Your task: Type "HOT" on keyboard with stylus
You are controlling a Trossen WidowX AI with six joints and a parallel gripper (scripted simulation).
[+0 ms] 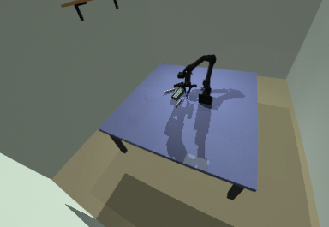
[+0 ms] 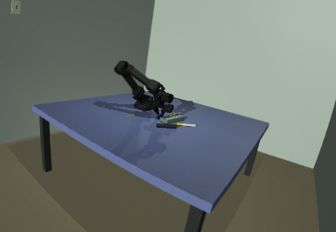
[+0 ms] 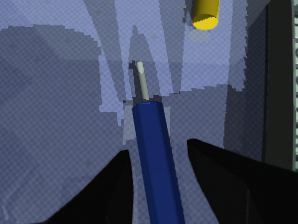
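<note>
The stylus lies 1 cm to the left of my gripper tip and 1 cm below it.
</note>
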